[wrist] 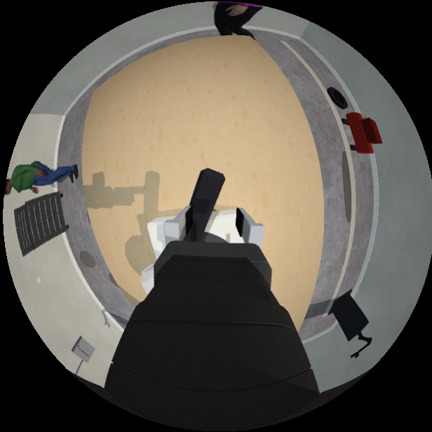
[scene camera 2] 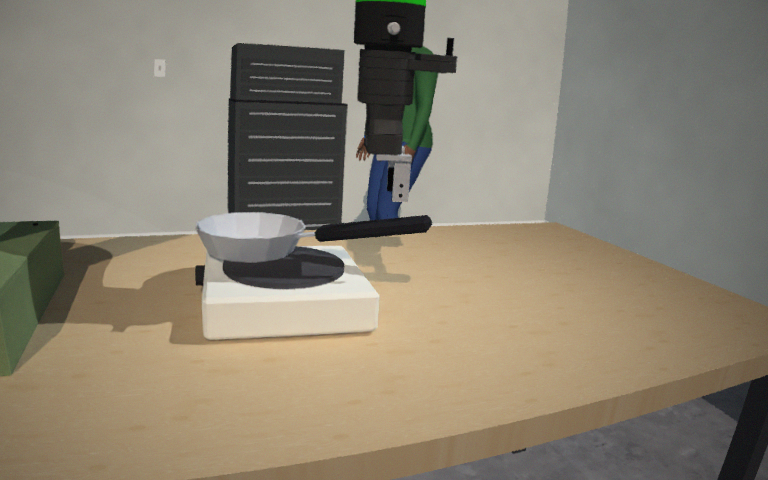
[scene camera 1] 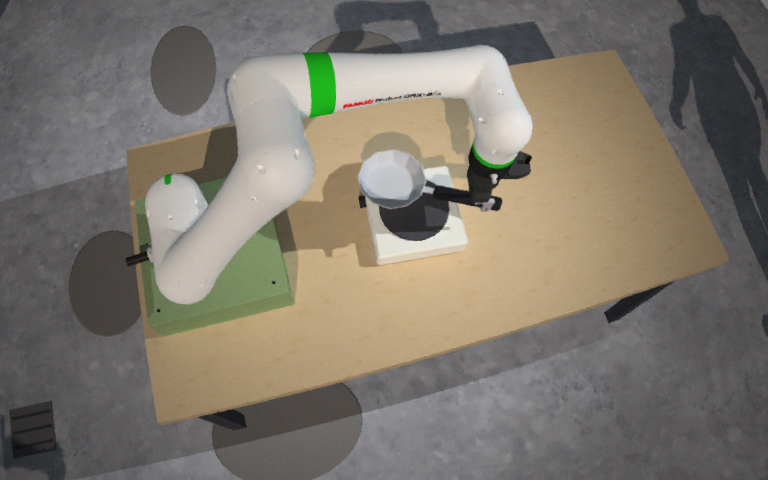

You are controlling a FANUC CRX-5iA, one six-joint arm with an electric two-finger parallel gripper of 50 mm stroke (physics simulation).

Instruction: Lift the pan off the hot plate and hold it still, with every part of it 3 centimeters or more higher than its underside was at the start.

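Places are measured from the arm's base along level axes (x right, y ahead, z up), in millimetres.
Pixels of known places: gripper, fingertip midpoint: (scene camera 2: 396, 195) (scene camera 1: 483, 199).
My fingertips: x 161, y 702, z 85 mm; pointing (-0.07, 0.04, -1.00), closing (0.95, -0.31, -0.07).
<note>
Behind a point stands the place of what it marks.
The pan (scene camera 1: 390, 178) {x -25, y 530, z -28 mm} (scene camera 2: 252, 240) {x 81, y 512, z 8 mm} (wrist: 148, 280) is a pale grey bowl at the back-left part of the hot plate (scene camera 1: 420, 251) {x 193, y 535, z -46 mm} (scene camera 2: 288, 316) {x 193, y 536, z -68 mm} (wrist: 156, 242), over the edge of its dark disc. Its black handle (scene camera 1: 453, 195) {x 103, y 653, z 30 mm} (scene camera 2: 373, 227) {x 137, y 679, z 34 mm} (wrist: 207, 192) points right and slopes slightly up. My gripper (scene camera 1: 489, 204) {x 161, y 702, z 85 mm} (scene camera 2: 398, 198) {x 161, y 702, z 85 mm} (wrist: 214, 215) is open and empty. In scene camera 2 its fingertips stand a little above the outer part of the handle. In the wrist view the handle runs below the gap, nearer the left finger. Bowl contact with the plate is hard to tell.
The wooden table (scene camera 1: 339, 339) {x 330, y 269, z -104 mm} (scene camera 2: 509, 362) {x 343, y 794, z -105 mm} (wrist: 200, 100) carries the hot plate. The green base block (scene camera 1: 243, 283) {x 149, y 85, z 1 mm} (scene camera 2: 33, 283) {x 51, y 198, z -45 mm} stands at the left under the arm. A dark drawer cabinet (scene camera 2: 286, 147) (wrist: 42, 222) and a person in green (scene camera 2: 421, 107) (wrist: 27, 177) are behind the table.
</note>
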